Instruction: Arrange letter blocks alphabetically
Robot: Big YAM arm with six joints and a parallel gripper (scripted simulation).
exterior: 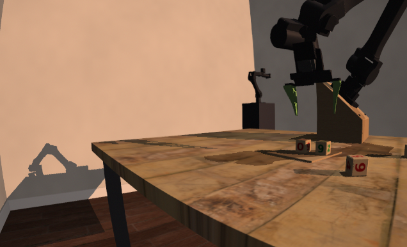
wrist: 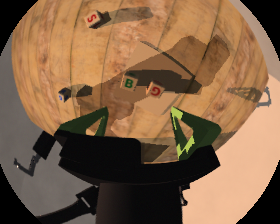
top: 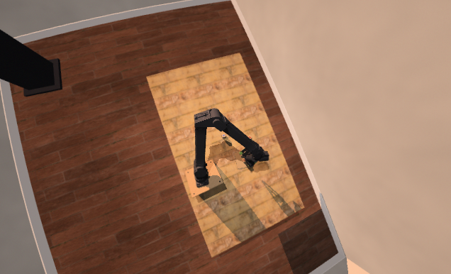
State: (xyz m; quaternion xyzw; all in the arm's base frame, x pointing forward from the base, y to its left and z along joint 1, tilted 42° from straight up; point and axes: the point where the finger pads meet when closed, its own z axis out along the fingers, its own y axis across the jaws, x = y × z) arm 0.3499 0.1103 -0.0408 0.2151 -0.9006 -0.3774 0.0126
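My gripper is now 10 cm above the thin brown mat, 2 cm to the left of it and 1 cm short of it. Round my hand: block: 8 cm below, 3 cm to the left, 1 cm ahead.
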